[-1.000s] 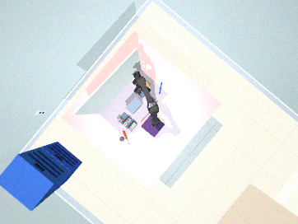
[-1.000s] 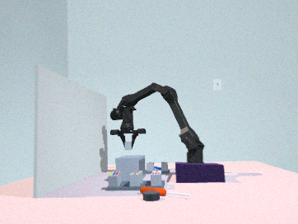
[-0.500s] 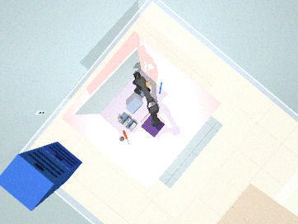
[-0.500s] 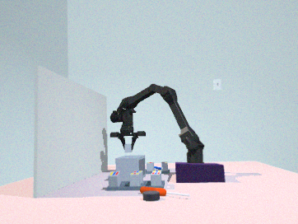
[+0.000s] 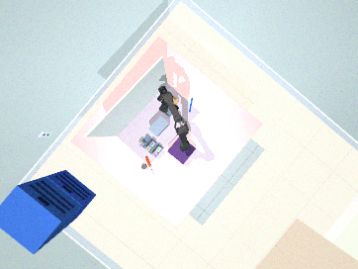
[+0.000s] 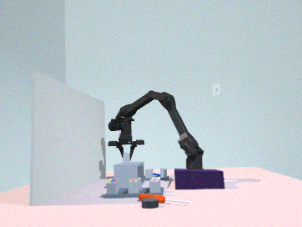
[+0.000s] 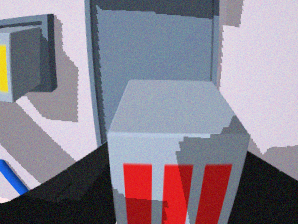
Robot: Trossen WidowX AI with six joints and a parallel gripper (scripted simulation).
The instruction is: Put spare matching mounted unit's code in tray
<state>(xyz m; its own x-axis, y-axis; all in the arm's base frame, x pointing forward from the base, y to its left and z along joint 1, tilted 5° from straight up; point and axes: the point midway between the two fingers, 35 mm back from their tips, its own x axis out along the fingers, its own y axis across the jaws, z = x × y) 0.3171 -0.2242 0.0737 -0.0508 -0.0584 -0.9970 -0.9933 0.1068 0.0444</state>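
My gripper tip is 10 cm above the grey tray and 1 cm past it. The rest, counted from my gripper tip: grey mounted unit 21 cm to the left, 5 cm below, 2 cm behind; upright wall panel 21 cm ahead, 15 cm to the left, 12 cm above.
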